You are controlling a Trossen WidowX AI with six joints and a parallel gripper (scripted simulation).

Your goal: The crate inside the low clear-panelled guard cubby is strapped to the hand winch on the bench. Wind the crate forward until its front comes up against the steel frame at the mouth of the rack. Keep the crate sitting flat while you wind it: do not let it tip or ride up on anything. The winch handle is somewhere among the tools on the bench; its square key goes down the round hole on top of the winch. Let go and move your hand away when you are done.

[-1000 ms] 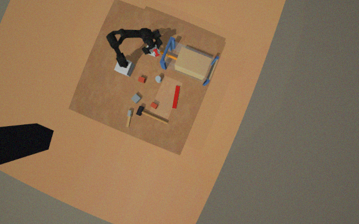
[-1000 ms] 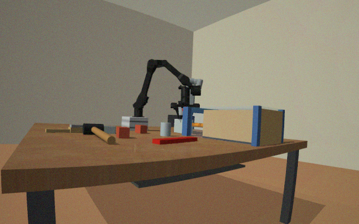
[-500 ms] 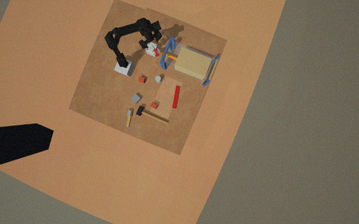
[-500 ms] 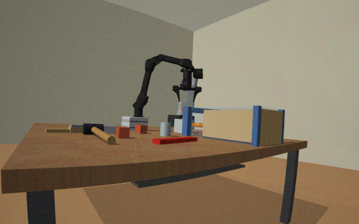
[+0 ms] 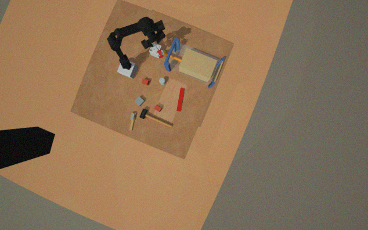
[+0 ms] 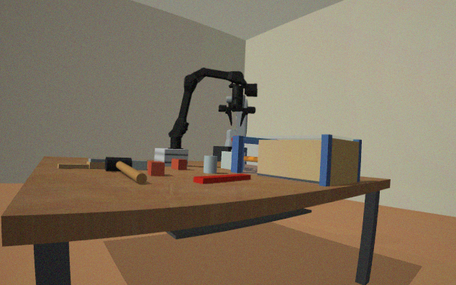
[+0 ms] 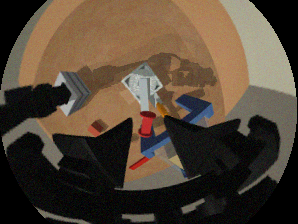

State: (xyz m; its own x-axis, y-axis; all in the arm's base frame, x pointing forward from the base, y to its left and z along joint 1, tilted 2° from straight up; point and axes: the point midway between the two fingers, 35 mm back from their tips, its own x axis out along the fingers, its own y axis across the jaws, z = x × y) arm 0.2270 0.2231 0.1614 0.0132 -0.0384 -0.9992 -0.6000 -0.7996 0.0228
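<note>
Right now the red knob is 40 mm ahead of my gripper tip, 30 mm to the right of it and 90 mm below it. From my gripper tip the other things lie so: winch handle (10 mm ahead, 10 mm to the right, 120 mm below); then clear-panelled cubby (360 mm ahead, 10 mm to the left, 100 mm below); then grey hand winch (60 mm behind, 20 mm to the left, 190 mm below).
</note>
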